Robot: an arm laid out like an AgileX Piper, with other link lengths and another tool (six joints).
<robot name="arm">
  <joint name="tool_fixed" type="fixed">
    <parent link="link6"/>
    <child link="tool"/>
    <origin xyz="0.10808 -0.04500 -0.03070" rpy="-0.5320 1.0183 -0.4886"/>
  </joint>
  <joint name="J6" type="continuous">
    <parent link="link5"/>
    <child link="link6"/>
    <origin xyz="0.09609 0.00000 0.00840" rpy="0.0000 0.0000 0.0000"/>
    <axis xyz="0.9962 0 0.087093"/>
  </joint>
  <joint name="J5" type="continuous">
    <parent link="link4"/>
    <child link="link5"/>
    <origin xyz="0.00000 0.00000 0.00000" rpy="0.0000 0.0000 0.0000"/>
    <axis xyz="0 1 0"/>
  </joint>
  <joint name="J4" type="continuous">
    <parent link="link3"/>
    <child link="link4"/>
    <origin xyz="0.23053 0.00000 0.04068" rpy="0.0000 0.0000 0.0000"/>
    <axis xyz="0.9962 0 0.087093"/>
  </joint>
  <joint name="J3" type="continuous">
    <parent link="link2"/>
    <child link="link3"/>
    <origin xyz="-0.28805 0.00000 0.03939" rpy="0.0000 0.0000 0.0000"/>
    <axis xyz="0 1 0"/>
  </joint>
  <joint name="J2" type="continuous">
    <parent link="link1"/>
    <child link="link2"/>
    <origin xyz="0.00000 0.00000 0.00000" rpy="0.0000 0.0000 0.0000"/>
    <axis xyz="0 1 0"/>
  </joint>
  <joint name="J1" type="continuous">
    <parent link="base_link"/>
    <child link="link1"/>
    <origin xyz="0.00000 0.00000 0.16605" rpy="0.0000 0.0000 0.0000"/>
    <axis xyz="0 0 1"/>
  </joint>
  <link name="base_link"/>
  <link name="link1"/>
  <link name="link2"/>
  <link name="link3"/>
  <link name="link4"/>
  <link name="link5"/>
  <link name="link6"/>
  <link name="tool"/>
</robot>
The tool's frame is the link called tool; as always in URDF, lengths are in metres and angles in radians. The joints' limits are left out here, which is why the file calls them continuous.
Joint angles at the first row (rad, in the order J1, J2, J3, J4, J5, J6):
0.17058 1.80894 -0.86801 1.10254 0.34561 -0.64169
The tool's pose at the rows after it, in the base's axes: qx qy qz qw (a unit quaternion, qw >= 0); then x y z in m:
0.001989 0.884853 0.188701 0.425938 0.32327 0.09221 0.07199
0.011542 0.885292 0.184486 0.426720 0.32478 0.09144 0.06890
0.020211 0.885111 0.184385 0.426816 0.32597 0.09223 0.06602
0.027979 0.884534 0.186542 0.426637 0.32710 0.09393 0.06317
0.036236 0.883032 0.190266 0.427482 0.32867 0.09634 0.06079
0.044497 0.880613 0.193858 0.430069 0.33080 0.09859 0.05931
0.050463 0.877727 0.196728 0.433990 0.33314 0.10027 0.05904
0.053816 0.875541 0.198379 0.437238 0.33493 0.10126 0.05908
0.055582 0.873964 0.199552 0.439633 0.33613 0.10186 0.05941
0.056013 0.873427 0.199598 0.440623 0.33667 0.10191 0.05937
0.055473 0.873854 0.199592 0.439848 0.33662 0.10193 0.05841
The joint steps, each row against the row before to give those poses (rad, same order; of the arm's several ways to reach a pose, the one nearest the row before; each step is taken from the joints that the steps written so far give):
-0.00002 0.01266 0.00001 0.01061 -0.01831 0.00131
0.00002 0.01076 -0.00001 0.02255 -0.01500 -0.00633
-0.00016 0.01094 0.00011 0.03899 -0.00729 -0.02340
0.00001 0.01150 -0.00002 0.04929 -0.00287 -0.03476
0.00015 0.01094 -0.00011 0.06175 -0.00068 -0.04577
0.00000 0.00847 0.00002 0.06591 -0.00092 -0.05001
-0.00002 0.00440 -0.00002 0.05733 -0.00090 -0.04579
0.00017 0.00238 -0.00009 0.03940 -0.00095 -0.03288
0.00000 0.00061 -0.00001 0.02460 -0.00016 -0.02114
-0.00002 0.00073 -0.00009 0.00973 -0.00077 -0.00909
0.00001 0.00312 -0.00027 0.00305 0.00042 -0.00446

